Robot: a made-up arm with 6 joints. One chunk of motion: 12 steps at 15 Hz.
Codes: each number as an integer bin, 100 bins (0 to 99) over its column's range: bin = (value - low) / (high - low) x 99, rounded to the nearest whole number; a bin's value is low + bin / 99 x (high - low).
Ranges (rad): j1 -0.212..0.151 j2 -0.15..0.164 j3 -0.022..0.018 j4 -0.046..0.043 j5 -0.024..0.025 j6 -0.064..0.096
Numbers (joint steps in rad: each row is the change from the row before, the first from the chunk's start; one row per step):
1: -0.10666 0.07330 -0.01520 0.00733 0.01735 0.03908
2: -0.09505 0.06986 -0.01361 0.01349 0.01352 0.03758
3: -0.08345 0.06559 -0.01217 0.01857 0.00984 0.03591
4: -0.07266 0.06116 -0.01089 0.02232 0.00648 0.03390
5: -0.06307 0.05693 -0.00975 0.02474 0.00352 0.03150
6: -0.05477 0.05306 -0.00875 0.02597 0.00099 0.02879
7: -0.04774 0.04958 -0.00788 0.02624 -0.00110 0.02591
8: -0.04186 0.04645 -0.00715 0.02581 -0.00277 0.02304
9: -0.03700 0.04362 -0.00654 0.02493 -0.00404 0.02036
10: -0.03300 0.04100 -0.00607 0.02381 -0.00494 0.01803
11: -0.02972 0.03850 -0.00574 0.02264 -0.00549 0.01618
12: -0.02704 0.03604 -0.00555 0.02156 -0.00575 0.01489
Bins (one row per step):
1: 29 70 17 59 84 64
2: 32 69 21 66 76 63
3: 35 68 24 72 68 62
4: 38 67 27 76 62 61
5: 41 65 30 79 56 59
6: 43 64 33 80 50 57
7: 45 63 35 80 46 56
8: 46 62 37 80 43 54
9: 48 61 38 79 40 52
10: 49 60 39 78 39 51
11: 50 59 40 76 37 50
12: 50 59 41 75 37 49

